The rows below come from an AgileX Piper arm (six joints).
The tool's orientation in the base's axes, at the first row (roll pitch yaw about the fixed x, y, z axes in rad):
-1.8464, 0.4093, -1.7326
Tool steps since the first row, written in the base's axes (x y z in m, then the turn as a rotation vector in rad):
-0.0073, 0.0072, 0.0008, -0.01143, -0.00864, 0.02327
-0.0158, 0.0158, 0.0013, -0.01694, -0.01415, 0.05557
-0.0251, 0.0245, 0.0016, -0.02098, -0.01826, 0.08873
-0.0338, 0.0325, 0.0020, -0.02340, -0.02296, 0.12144
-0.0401, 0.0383, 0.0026, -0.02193, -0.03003, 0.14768
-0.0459, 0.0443, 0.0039, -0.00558, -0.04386, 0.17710
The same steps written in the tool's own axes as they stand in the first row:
-0.0058, 0.0038, -0.0076, 0.00025, -0.02182, -0.01645
-0.0125, 0.0088, -0.0164, -0.00680, -0.05152, -0.02958
-0.0191, 0.0141, -0.0259, -0.01568, -0.08169, -0.04156
-0.0252, 0.0189, -0.0348, -0.02408, -0.11205, -0.05184
-0.0298, 0.0222, -0.0413, -0.02834, -0.13850, -0.05663
-0.0349, 0.0247, -0.0475, -0.02994, -0.17369, -0.04750

